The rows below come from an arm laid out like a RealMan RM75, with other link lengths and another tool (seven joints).
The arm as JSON. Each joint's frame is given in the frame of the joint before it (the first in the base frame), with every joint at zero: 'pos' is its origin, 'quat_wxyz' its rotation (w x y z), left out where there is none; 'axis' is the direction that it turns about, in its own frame. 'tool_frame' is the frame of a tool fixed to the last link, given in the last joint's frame.
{
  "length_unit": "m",
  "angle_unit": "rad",
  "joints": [
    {
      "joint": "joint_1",
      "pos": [
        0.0,
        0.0,
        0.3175
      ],
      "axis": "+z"
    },
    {
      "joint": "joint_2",
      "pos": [
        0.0,
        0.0,
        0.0
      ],
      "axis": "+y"
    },
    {
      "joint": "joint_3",
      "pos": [
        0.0,
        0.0,
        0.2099
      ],
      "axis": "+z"
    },
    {
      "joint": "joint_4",
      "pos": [
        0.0,
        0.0,
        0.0
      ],
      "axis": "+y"
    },
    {
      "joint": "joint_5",
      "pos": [
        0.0,
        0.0,
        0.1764
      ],
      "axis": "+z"
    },
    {
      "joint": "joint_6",
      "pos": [
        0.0,
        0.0,
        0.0
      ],
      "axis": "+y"
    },
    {
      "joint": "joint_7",
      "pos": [
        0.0,
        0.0,
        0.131
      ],
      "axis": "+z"
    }
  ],
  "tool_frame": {
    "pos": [
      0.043,
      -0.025,
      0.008
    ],
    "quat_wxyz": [
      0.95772,
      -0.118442,
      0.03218,
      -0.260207
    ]
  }
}
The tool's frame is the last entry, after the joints.
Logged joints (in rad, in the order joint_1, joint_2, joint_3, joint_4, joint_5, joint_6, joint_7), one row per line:
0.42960 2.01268 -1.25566 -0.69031 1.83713 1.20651 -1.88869
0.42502 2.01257 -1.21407 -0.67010 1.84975 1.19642 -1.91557
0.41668 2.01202 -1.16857 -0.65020 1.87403 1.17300 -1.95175
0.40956 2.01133 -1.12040 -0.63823 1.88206 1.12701 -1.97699
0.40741 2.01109 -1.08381 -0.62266 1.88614 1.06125 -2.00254
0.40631 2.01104 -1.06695 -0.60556 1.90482 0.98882 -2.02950
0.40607 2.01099 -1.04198 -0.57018 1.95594 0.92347 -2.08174
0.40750 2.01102 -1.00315 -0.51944 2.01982 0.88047 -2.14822
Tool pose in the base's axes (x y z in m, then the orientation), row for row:
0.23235 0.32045 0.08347 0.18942 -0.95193 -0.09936 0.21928
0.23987 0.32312 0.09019 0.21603 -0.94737 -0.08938 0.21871
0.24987 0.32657 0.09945 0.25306 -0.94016 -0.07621 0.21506
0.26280 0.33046 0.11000 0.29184 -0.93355 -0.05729 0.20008
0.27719 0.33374 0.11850 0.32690 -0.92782 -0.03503 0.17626
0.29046 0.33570 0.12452 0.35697 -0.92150 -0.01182 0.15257
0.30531 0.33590 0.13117 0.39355 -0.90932 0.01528 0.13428
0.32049 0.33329 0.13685 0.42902 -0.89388 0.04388 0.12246
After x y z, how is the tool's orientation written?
As a quaternion, w x y z.
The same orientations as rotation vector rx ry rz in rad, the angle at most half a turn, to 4 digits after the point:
-2.6762 -0.2793 0.6165
-2.6257 -0.2477 0.6062
-2.5557 -0.2072 0.5846
-2.4882 -0.1527 0.5333
-2.4304 -0.0918 0.4617
-2.3790 -0.0305 0.3939
-2.3073 0.0388 0.3407
-2.2313 0.1095 0.3057

